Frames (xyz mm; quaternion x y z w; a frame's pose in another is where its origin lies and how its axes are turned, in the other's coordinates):
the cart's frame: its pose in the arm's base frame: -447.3 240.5 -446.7 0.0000 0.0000 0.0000 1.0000
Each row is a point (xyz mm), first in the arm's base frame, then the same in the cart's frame.
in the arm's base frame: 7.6 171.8 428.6
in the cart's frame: 454.9 -68.7 875.3
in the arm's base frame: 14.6 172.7 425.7
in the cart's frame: 461.9 -67.8 872.4
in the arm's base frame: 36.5 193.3 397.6
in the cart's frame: 483.8 -47.2 844.3
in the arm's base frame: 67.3 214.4 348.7
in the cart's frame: 514.6 -26.1 795.4
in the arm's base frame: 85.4 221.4 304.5
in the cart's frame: 532.7 -19.1 751.2
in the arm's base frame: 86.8 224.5 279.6
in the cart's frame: 534.1 -16.0 726.3
